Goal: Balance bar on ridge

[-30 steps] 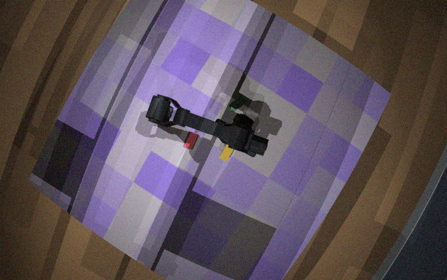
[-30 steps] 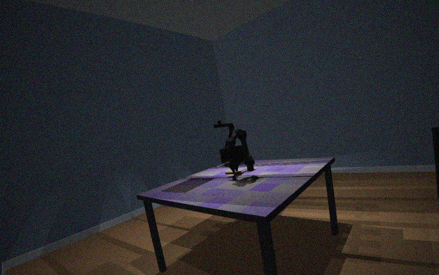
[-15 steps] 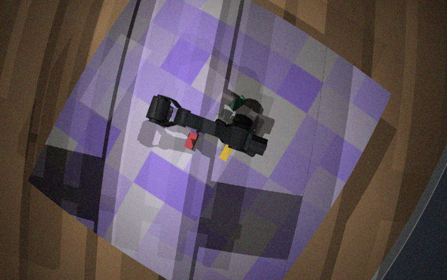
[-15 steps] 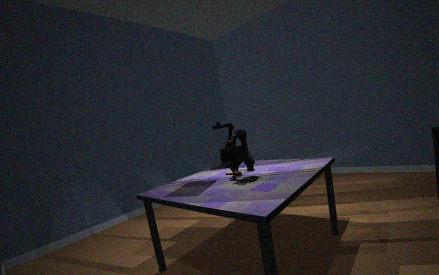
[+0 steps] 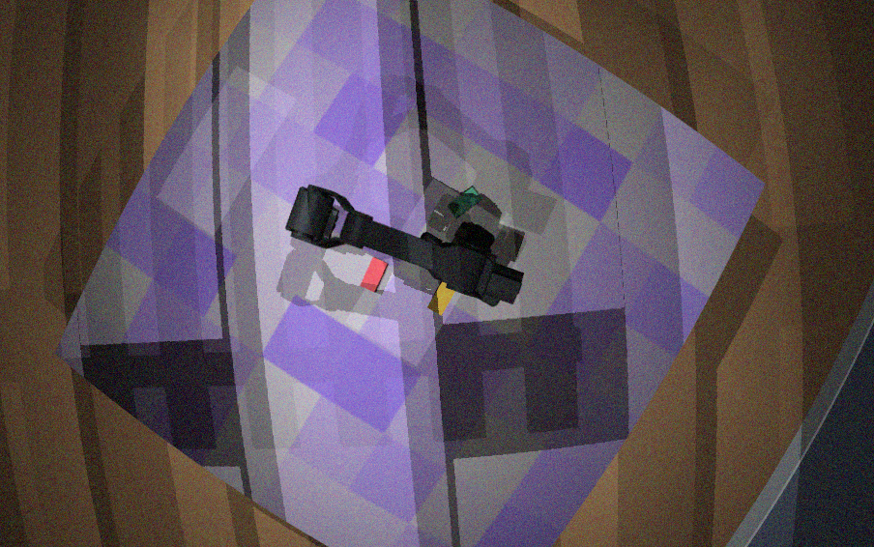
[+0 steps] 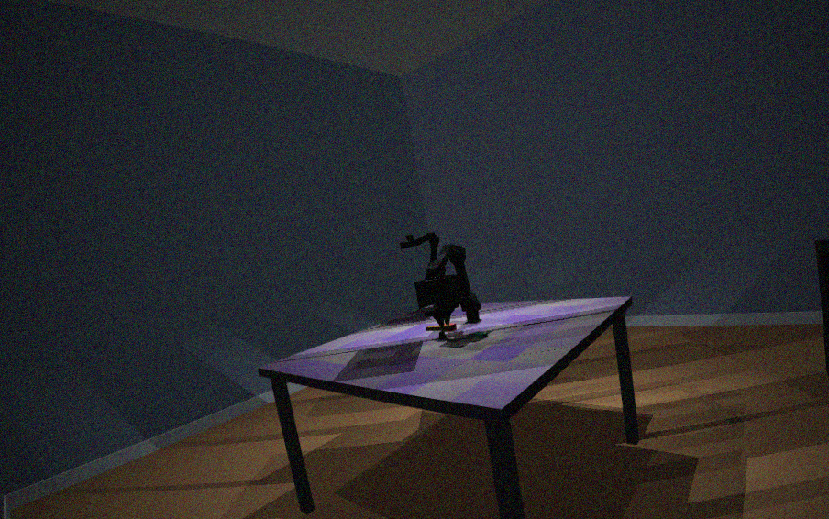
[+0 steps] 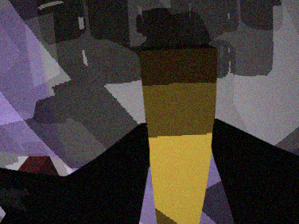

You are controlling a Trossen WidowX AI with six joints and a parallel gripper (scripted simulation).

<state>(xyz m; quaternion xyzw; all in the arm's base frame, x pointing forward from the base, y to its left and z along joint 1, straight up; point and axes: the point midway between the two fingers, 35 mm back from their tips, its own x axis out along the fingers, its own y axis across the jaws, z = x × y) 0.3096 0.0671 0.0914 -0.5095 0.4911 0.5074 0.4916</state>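
Right now the yellow bar is 3 cm to the right of my gripper tip. Also, from my gripper tip: red block 14 cm behind, 10 cm to the right, 4 cm below; green block 13 cm to the left, 6 cm behind, 5 cm below.
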